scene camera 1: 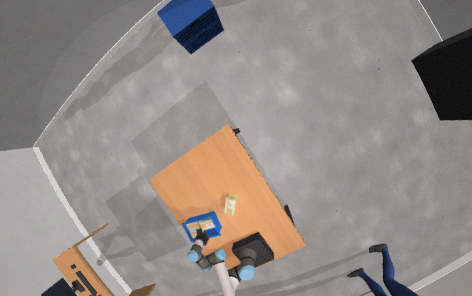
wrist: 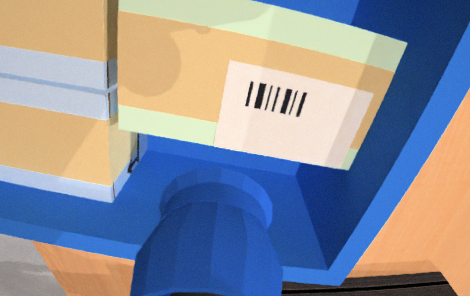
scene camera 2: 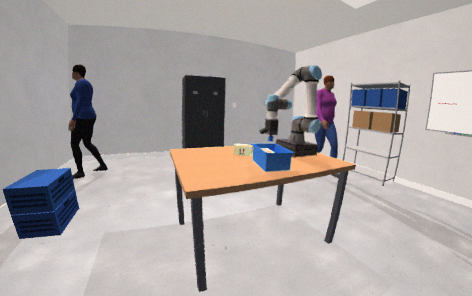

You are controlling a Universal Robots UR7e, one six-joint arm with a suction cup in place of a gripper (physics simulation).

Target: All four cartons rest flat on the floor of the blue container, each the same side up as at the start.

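Places are measured from the arm's base along level axes (x left, y ahead, z down), in metres.
Where they show: hand at its tool point: (wrist: 215, 215) (scene camera 2: 270, 140); arm's base at its link origin: (scene camera 1: 247, 254) (scene camera 2: 296, 142).
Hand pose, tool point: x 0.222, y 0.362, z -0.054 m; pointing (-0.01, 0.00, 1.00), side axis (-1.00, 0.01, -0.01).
Note:
Each offset is from my tool point to the centre of the thing. "pt": to the spot under its first point. Level surfaces: height alone.
The blue container {dz +0.099, dx +0.051, dy +0.014 m} (scene camera 1: 217, 223) (scene camera 2: 273, 161) (wrist: 395, 185) stands on the table. In the wrist view, two cartons with pale blue bands, one {pt dz +0.069, dx +0.094, dy +0.043 m} (wrist: 50, 25) behind the other {dz +0.108, dx +0.128, dy -0.026 m} (wrist: 55, 135), lie side by side at its left. A green-banded carton {dz +0.108, dx -0.012, dy +0.025 m} (wrist: 170, 75) with a white barcode label on top is to their right, close beside them; its underside is hidden. Another green-banded carton {dz +0.120, dx -0.265, dy +0.111 m} (scene camera 1: 230, 204) (scene camera 2: 243, 149) is on the table outside the container, with arrows on its side. My suction cup (scene camera 1: 200, 231) (scene camera 2: 270, 138) (wrist: 217, 187) is empty, above the container, near a stretch of bare container floor beside the labelled carton.
The black robot base (scene camera 1: 253, 247) (scene camera 2: 297, 146) stands on the table {dz +0.159 m} (scene camera 1: 200, 170) (scene camera 2: 210, 175) next to the container. Two people (scene camera 2: 82, 105) (scene camera 2: 326, 105), stacked blue crates (scene camera 2: 40, 200), a black cabinet (scene camera 2: 204, 110) and a shelf rack (scene camera 2: 351, 120) are around the room.

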